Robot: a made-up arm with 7 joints.
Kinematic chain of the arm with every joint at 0, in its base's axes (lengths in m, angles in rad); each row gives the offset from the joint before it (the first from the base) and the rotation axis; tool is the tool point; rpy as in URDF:
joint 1: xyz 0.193 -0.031 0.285 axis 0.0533 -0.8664 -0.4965
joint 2: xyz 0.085 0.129 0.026 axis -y
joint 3: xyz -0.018 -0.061 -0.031 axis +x
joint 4: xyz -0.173 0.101 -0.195 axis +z
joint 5: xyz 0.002 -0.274 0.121 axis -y
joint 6: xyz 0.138 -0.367 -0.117 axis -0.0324 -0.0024 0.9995
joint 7: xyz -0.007 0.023 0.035 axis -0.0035 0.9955 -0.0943
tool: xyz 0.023 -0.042 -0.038 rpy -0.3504 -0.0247 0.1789
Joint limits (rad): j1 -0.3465..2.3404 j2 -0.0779..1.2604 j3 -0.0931..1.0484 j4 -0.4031..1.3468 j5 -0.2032..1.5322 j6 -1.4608..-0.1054 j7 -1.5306..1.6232
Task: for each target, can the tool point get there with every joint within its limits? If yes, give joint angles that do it. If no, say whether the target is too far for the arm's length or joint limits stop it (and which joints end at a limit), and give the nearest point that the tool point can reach.
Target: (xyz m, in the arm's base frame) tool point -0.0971 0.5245 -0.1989
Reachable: no: joint limits stop it (at a limit: joint 1, joint 2, joint 3, joint 5, joint 6) | nearest point -0.2197 0.1494 0.1460 | short by 0.524 m
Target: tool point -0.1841 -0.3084 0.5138
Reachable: yes | joints 2.0788 0.8867 0.7441 0.6372 1.1963 -0.8837 0.7404
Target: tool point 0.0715 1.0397 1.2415
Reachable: no: too far | nearest point 0.1053 0.1827 0.8669 | short by 0.936 m
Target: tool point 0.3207 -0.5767 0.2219
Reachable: yes | joints 2.0001 0.2846 0.6609 -0.0393 0.4739 -0.4556 -0.9769
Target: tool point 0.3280 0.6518 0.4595
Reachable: no: joint limits stop it (at a limit: joint 1, joint 2, joint 3, joint 4, joint 5, joint 6) | nearest point 0.5414 0.3088 0.5813 | short by 0.422 m
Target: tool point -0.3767 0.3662 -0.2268
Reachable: no: joint limits stop it (at a limit: joint 1, joint 2, joint 3, joint 5) | nearest point -0.2266 0.1062 0.1081 | short by 0.450 m
